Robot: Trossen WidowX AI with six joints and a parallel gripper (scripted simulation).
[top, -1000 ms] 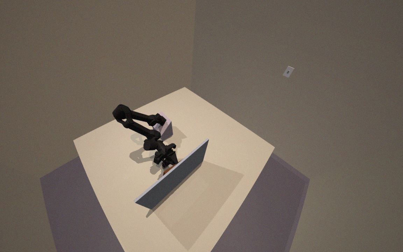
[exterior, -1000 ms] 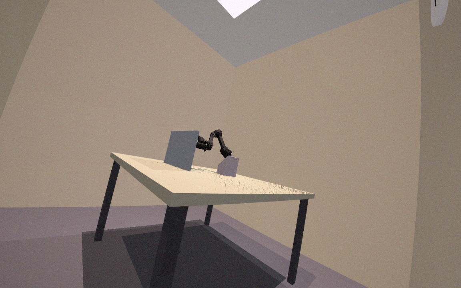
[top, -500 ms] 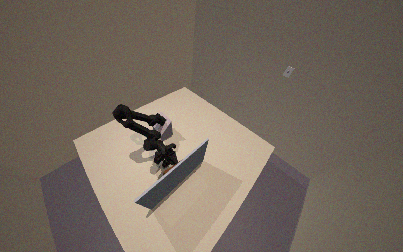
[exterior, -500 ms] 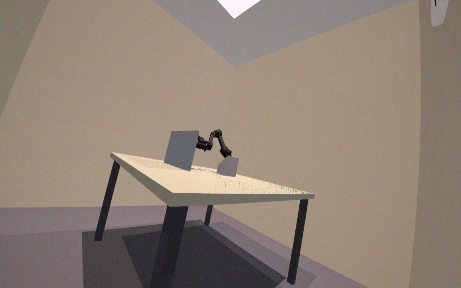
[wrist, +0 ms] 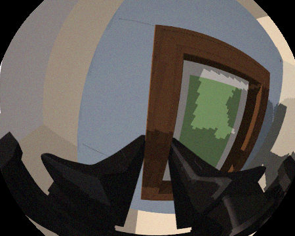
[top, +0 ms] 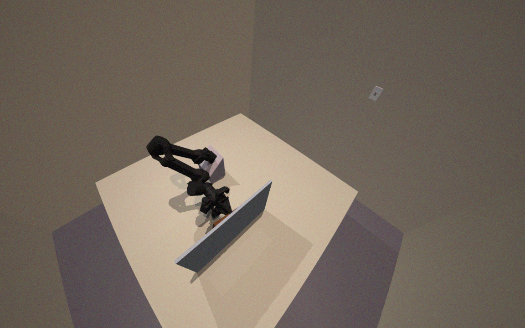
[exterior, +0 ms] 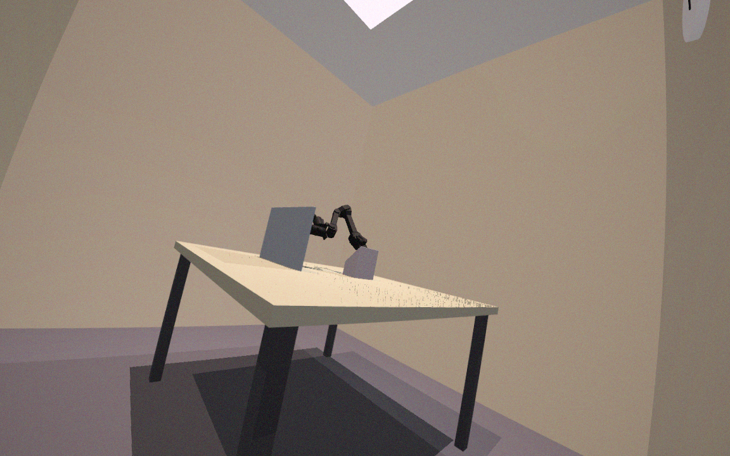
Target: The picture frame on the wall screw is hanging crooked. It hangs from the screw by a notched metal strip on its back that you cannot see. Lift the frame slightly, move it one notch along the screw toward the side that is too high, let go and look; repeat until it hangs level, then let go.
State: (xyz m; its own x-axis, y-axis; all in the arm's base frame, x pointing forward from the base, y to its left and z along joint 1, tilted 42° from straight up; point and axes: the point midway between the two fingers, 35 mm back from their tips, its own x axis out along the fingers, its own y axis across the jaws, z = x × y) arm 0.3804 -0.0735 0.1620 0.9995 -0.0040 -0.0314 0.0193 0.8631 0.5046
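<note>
Right now the picture frame is 1 cm ahead of my gripper tip, 2 cm to the right of it and 5 cm below it. From my gripper tip the other things lie so: wall panel (2 cm ahead, 2 cm to the right, 6 cm below).
</note>
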